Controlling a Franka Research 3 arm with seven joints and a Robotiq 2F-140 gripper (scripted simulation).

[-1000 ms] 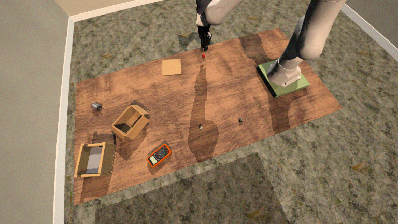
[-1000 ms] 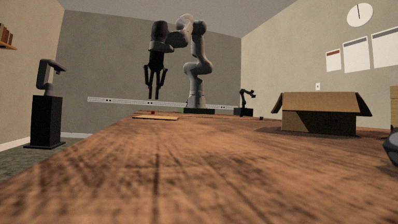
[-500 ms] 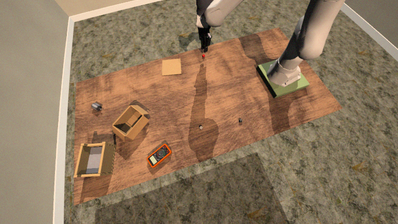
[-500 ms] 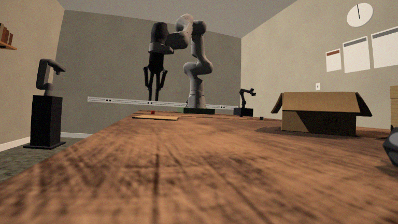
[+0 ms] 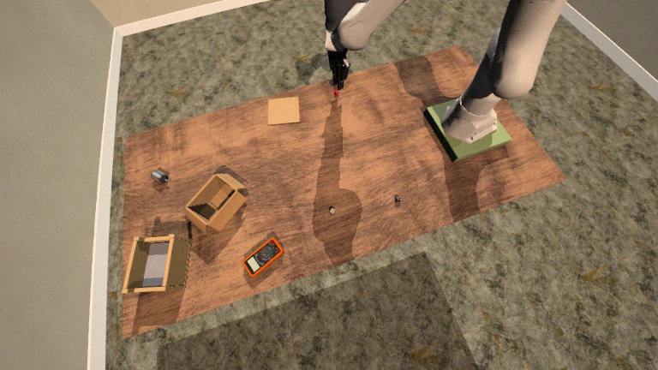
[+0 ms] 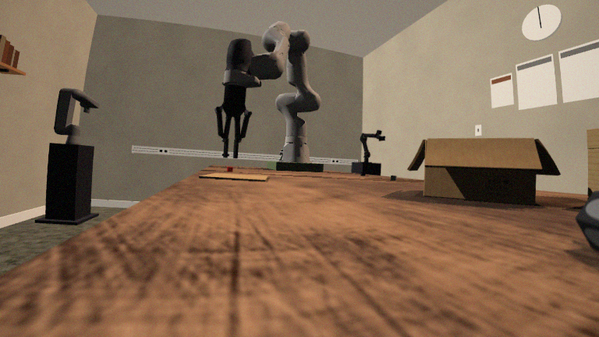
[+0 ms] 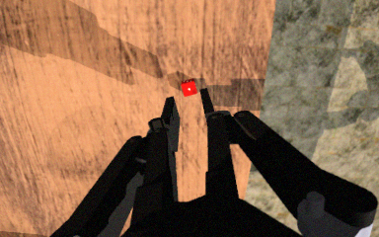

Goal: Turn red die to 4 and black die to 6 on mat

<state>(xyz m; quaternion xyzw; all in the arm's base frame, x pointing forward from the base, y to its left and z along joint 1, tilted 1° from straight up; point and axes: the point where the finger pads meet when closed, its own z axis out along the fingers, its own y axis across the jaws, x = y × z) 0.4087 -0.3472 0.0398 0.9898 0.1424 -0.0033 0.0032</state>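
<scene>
My hand is 10 mm short of the red die and 70 mm above it. The rest, counted from my hand: tan mat: 260 mm ahead, 20 mm to the left, 80 mm below; then white die: 190 mm ahead, 520 mm to the left, 70 mm below; then black die: 50 mm behind, 550 mm to the left, 70 mm below.
</scene>
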